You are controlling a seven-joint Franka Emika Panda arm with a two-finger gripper.
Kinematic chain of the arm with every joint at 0, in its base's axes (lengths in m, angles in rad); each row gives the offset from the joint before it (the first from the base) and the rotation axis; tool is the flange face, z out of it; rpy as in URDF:
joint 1: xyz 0 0 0.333 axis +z
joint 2: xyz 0 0 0 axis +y
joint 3: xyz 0 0 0.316 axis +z
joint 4: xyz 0.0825 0 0 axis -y
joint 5: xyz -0.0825 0 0.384 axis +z
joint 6: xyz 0 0 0 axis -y
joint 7: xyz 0.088 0 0 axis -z
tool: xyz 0 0 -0.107 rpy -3.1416 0 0
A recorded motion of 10 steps. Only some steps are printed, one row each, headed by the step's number.
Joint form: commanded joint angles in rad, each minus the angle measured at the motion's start. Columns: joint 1, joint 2, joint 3, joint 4, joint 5, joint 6, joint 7.
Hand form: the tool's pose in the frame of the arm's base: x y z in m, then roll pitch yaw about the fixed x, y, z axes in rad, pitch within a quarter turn. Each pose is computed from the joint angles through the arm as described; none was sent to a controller.
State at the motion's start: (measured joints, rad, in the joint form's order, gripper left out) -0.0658 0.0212 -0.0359 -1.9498 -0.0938 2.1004 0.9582
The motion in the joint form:
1: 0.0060 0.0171 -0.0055 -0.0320 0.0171 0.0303 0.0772
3: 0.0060 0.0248 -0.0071 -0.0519 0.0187 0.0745 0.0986
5: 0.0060 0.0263 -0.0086 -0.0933 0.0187 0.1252 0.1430
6: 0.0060 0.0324 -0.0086 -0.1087 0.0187 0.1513 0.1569
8: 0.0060 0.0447 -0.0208 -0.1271 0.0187 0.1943 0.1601
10: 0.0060 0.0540 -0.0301 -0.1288 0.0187 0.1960 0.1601
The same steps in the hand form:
1: 0.5723 -0.0613 0.4566 -3.0835 -0.1166 -1.1027
3: 0.5736 -0.0618 0.4471 -3.0655 -0.1217 -1.1253
5: 0.5700 -0.0618 0.4315 -3.0526 -0.1204 -1.1690
6: 0.5697 -0.0615 0.4234 -3.0466 -0.1207 -1.1817
8: 0.5698 -0.0680 0.4120 -3.0352 -0.1259 -1.1956
10: 0.5696 -0.0732 0.4061 -3.0439 -0.1225 -1.2037

